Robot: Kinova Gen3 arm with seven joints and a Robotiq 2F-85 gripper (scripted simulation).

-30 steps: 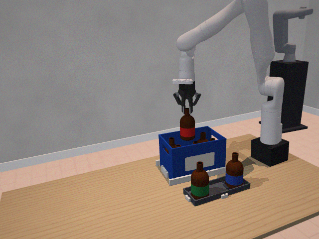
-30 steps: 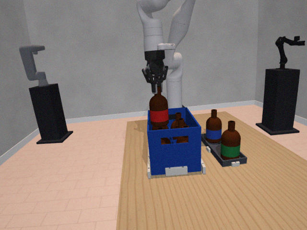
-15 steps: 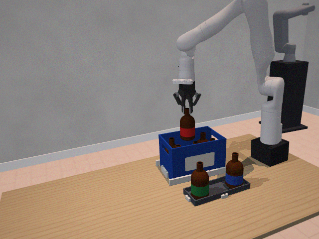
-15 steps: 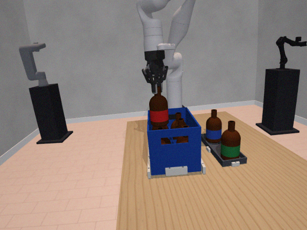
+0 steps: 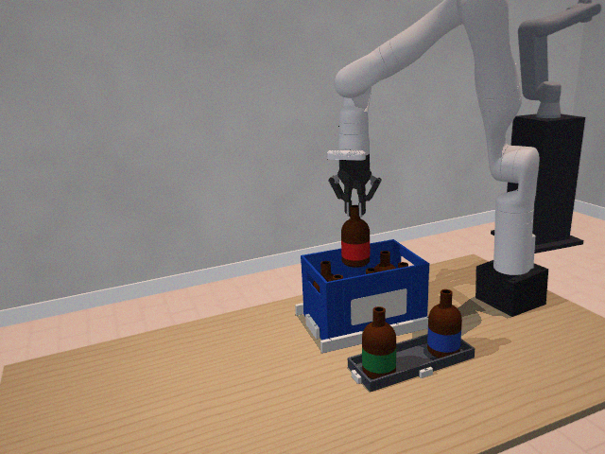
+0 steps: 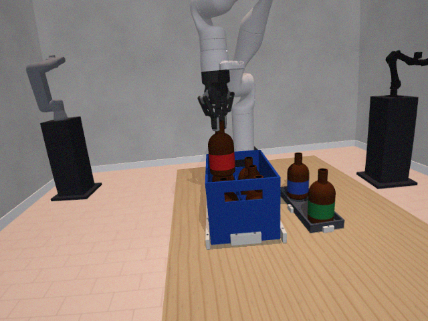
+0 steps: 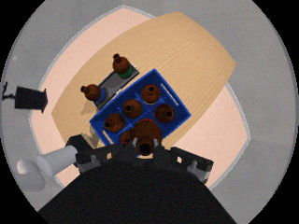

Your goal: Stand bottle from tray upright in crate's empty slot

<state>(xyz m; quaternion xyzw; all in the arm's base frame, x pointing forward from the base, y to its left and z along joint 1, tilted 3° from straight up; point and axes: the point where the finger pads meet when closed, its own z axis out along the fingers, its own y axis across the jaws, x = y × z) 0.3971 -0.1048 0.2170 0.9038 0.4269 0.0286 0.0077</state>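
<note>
Right now the red-banded bottle is 70 mm below my hand. The rest, counted from my hand: dark tray (20 mm behind, 260 mm to the left, 280 mm below); blue crate (40 mm to the left, 210 mm below).
</note>
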